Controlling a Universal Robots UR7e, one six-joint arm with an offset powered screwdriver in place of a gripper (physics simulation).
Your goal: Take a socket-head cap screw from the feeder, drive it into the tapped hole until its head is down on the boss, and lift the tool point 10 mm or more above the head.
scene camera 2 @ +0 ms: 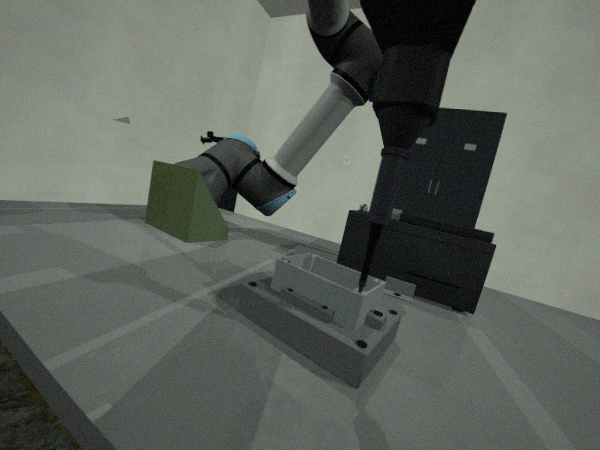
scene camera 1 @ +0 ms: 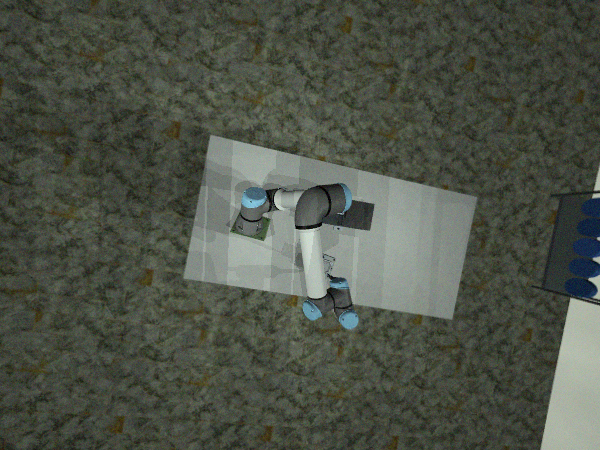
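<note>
A pale open-topped box (scene camera 2: 320, 285) stands on a grey fixture block (scene camera 2: 305, 335) with dark holes. In scene camera 1 the part (scene camera 1: 328, 263) is partly covered by the arm. The dark screwdriver (scene camera 2: 361, 289) points down, slightly tilted, with its thin tip at the box's right-hand corner, near the rim. Whether a screw is on the tip is too small and dark to tell. The boss and tapped hole under the tip cannot be made out. The dark feeder (scene camera 2: 415, 265) (scene camera 1: 362, 216) stands behind the box; a small light piece (scene camera 2: 363, 207) sits on its top.
The arm's base stands on a green wedge (scene camera 2: 172, 205) at the left. A small pale plate (scene camera 2: 400, 288) stands between box and feeder. A tall dark cabinet (scene camera 2: 472, 175) is behind. The grey table (scene camera 1: 425, 240) (scene camera 2: 150, 380) carries everything. Blue round objects (scene camera 1: 586, 247) lie far right.
</note>
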